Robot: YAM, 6 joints.
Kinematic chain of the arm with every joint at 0, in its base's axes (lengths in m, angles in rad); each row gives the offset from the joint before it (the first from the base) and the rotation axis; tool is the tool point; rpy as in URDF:
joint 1: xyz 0 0 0.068 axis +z
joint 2: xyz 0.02 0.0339 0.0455 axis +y
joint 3: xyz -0.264 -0.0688 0 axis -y
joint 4: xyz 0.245 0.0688 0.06 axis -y
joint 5: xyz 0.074 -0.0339 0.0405 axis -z
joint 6: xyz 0.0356 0 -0.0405 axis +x
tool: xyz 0 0 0 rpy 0 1.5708 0
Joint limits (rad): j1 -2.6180..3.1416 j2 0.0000..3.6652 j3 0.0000..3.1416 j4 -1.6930..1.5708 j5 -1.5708..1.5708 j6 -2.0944..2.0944
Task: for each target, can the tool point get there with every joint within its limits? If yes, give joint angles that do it. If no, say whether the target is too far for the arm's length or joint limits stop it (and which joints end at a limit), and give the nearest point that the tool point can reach.
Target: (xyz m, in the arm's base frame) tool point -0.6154 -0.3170 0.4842
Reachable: no: too far | nearest point -0.4946 -0.2780 0.4157 | short by 0.144 m
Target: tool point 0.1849 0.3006 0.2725
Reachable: yes | joints 1.1045 1.5817 1.0563 0.1518 1.0024 1.6311
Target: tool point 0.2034 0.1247 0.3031
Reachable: yes | joints 0.5807 1.1444 0.4919 1.1327 0.2067 1.3272
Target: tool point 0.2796 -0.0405 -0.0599
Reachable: yes | joints -0.1104 2.7331 1.3923 -1.2848 0.2698 -1.4445
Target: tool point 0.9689 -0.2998 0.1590
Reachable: no: too far | nearest point 0.6164 -0.1907 0.1421 | short by 0.369 m
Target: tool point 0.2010 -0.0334 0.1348
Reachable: yes | joints -0.2234 1.2851 0.4853 -0.3493 -0.3438 -1.0203
